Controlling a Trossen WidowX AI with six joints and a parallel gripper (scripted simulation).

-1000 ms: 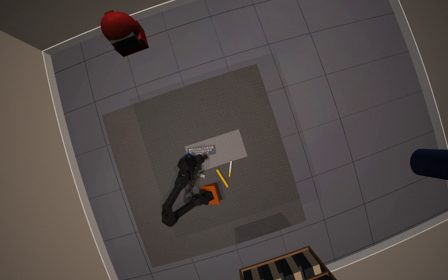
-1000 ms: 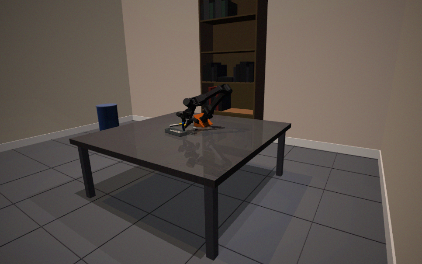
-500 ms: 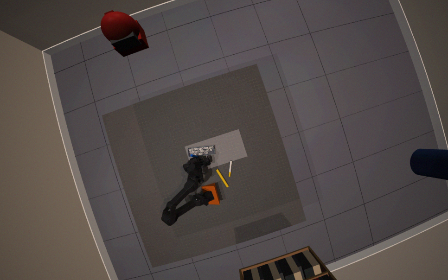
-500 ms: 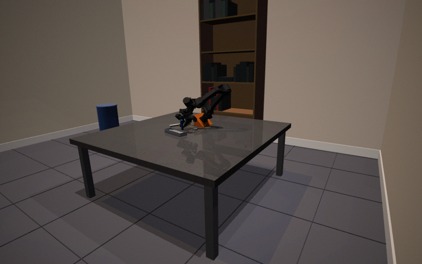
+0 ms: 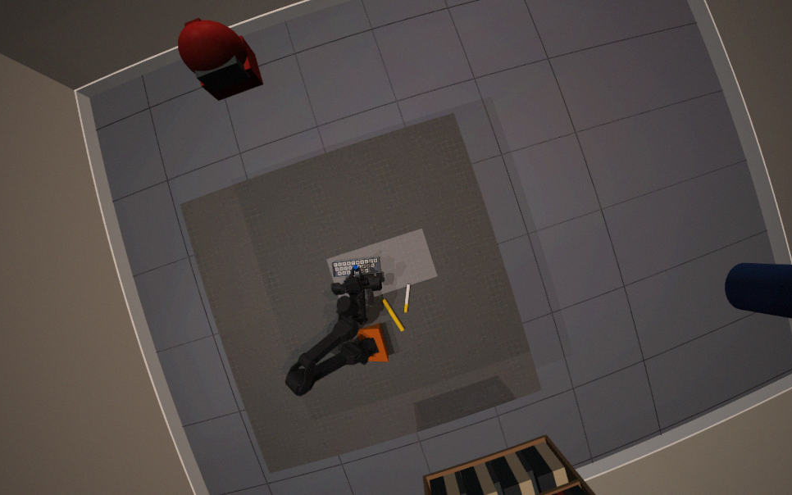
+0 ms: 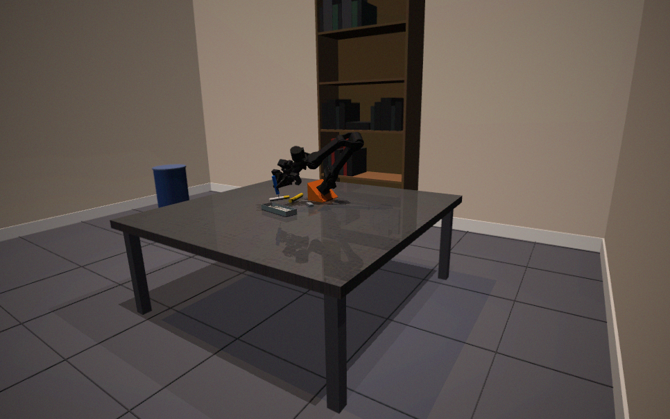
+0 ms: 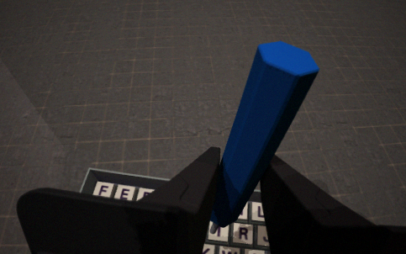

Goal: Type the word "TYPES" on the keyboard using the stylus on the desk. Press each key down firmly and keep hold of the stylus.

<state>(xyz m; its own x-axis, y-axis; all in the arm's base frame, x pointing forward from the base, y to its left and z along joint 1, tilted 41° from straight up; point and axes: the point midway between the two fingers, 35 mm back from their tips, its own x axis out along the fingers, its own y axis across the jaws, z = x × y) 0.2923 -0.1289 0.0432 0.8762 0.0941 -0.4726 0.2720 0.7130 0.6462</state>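
Right now the grey tip is 5 cm below my gripper tip, 1 cm to the left of it and 1 cm behind it. The rest, counted from my gripper tip: white pen (22 cm behind, 13 cm to the right, 11 cm below); then small grey block (17 cm behind, 12 cm below, 9 cm to the left); then blue stylus (2 cm below, 1 cm to the left, 1 cm behind).
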